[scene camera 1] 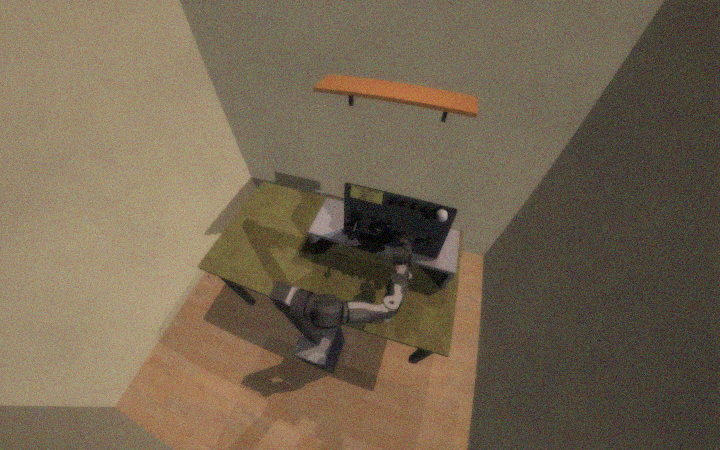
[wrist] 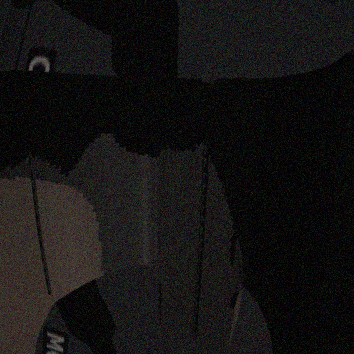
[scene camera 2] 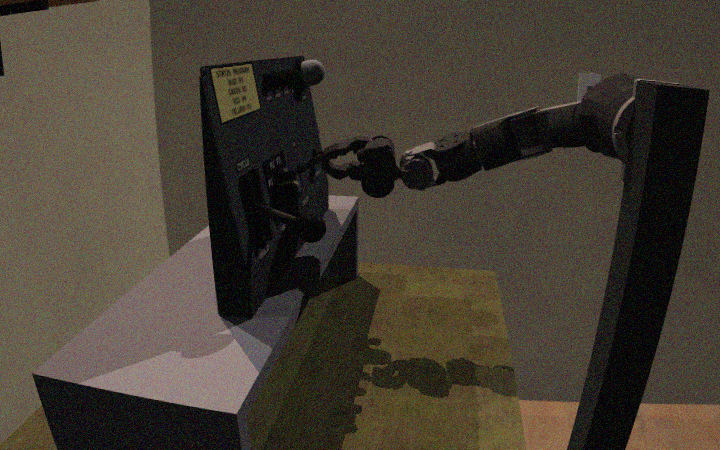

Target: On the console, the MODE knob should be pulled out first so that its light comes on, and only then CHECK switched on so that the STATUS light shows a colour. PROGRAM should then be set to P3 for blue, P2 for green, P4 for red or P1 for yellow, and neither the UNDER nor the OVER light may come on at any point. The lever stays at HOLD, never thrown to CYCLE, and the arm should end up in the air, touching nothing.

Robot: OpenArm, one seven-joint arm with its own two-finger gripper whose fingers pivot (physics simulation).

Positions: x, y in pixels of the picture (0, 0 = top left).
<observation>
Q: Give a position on a dark column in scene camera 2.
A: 668, 122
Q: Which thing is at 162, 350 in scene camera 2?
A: A pale bench.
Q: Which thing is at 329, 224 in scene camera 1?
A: A pale bench.
</observation>
